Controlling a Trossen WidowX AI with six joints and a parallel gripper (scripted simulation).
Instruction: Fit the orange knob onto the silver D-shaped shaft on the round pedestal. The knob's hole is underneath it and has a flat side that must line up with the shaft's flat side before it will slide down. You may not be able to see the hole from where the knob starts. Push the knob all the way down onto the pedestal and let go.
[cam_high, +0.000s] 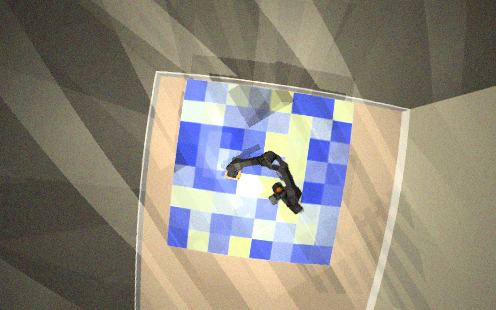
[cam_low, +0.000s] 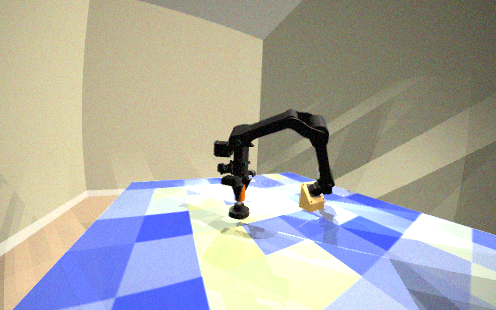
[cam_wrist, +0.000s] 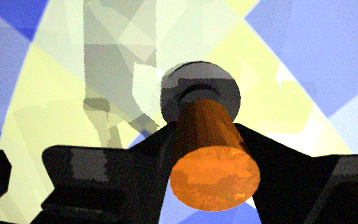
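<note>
The orange knob lies 3 cm above my gripper tip. Also, from my gripper tip: round dark pedestal 4 cm below.
</note>
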